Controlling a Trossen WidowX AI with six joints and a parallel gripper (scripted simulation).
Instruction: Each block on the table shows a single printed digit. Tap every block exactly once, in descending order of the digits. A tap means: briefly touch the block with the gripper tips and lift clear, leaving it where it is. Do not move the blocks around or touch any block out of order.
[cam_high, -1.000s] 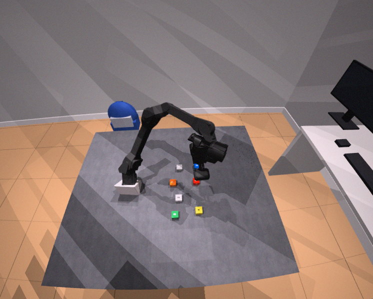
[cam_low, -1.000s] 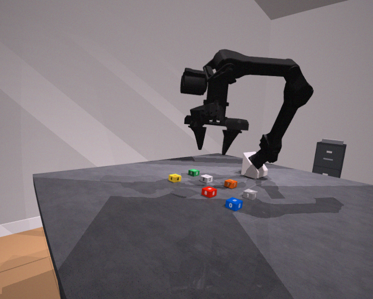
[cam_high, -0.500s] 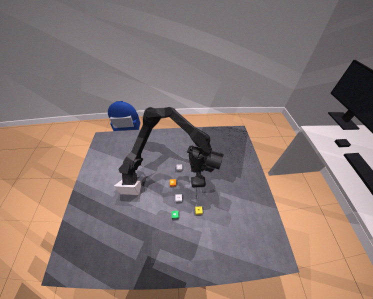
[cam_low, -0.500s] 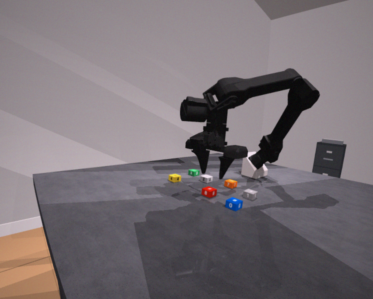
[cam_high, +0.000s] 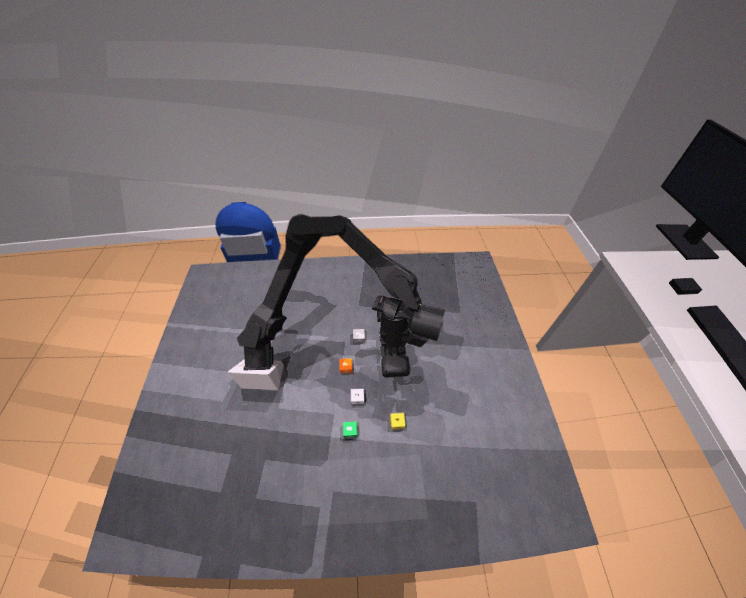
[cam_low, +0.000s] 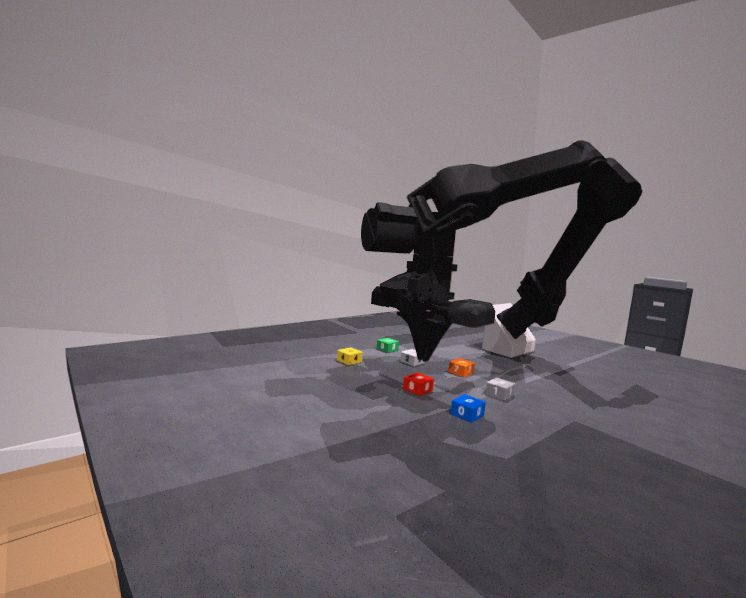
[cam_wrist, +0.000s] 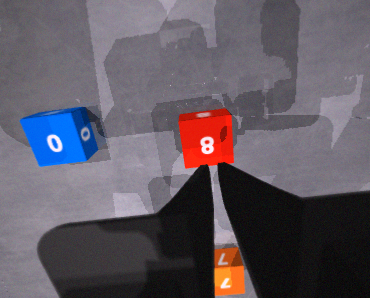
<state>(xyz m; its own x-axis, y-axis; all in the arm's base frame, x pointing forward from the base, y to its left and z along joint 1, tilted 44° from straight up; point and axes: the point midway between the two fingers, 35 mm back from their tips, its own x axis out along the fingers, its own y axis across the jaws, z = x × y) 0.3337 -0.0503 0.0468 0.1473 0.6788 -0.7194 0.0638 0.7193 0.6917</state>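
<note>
My gripper tip is 10 mm short of the red block 8 and 30 mm above it. Round my gripper tip: grey block 1: 80 mm behind, 100 mm to the left, 30 mm below; orange block 7: 120 mm behind, 10 mm to the left, 30 mm below; blue block 0: 30 mm ahead, 90 mm to the left, 30 mm below.
</note>
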